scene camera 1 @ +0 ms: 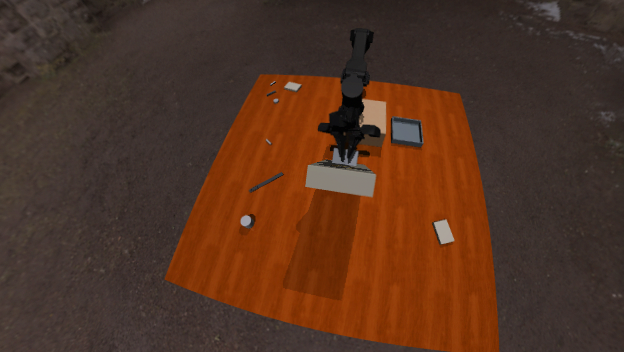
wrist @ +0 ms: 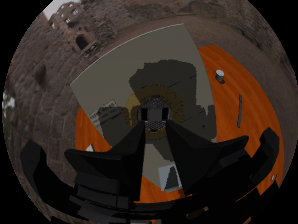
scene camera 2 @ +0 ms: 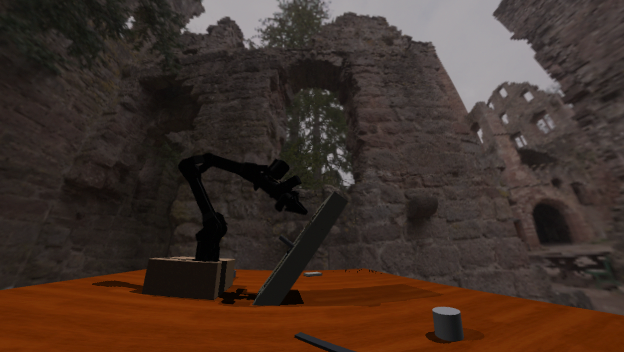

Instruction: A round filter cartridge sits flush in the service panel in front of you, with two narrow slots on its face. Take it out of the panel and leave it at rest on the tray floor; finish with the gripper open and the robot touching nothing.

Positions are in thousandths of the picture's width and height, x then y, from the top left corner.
my gripper: scene camera 1 552, 447; wrist 522, 556; scene camera 2 491, 607
